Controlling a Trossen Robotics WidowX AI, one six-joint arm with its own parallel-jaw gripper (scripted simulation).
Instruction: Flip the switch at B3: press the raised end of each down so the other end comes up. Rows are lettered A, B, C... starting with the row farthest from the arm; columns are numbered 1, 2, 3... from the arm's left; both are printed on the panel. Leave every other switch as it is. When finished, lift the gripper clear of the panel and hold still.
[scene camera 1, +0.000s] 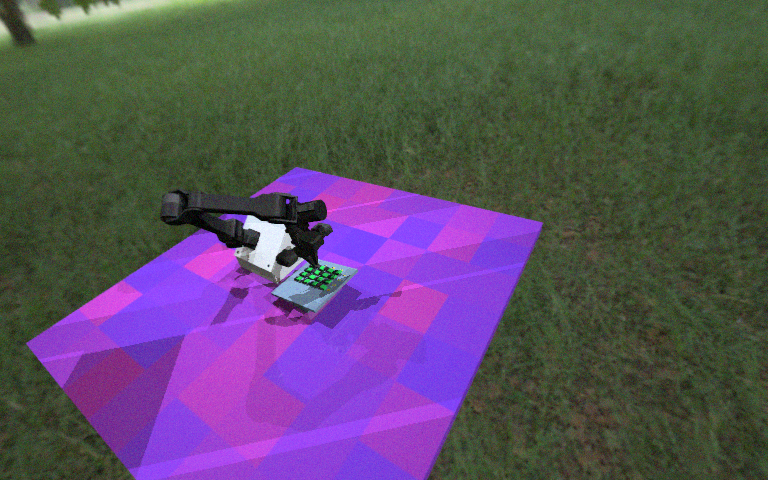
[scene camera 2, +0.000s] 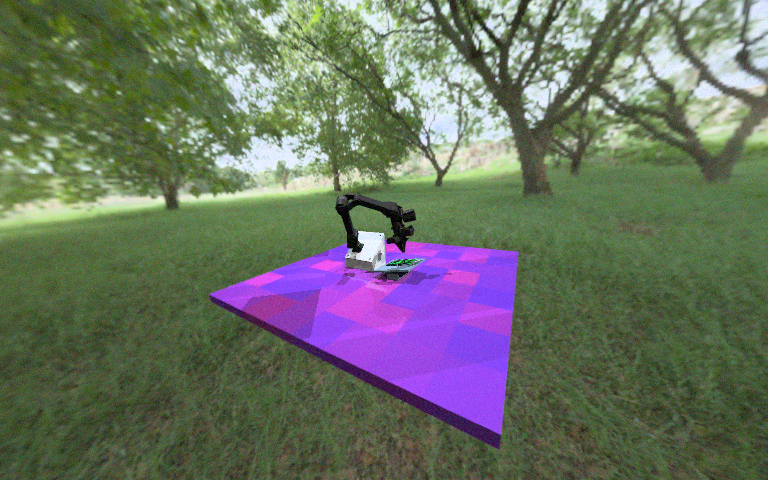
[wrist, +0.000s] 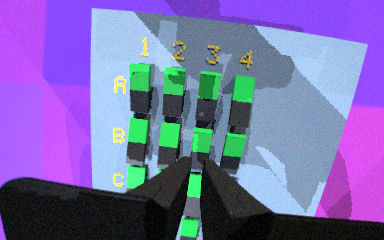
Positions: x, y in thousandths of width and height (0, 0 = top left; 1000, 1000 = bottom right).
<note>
The gripper (scene camera 1: 411, 553) is shut, with nothing in its grasp. Further things: a switch (wrist: 441, 565), a switch (wrist: 525, 594) and a switch (wrist: 611, 602).
The gripper shows as well in the wrist view (wrist: 512, 694).
</note>
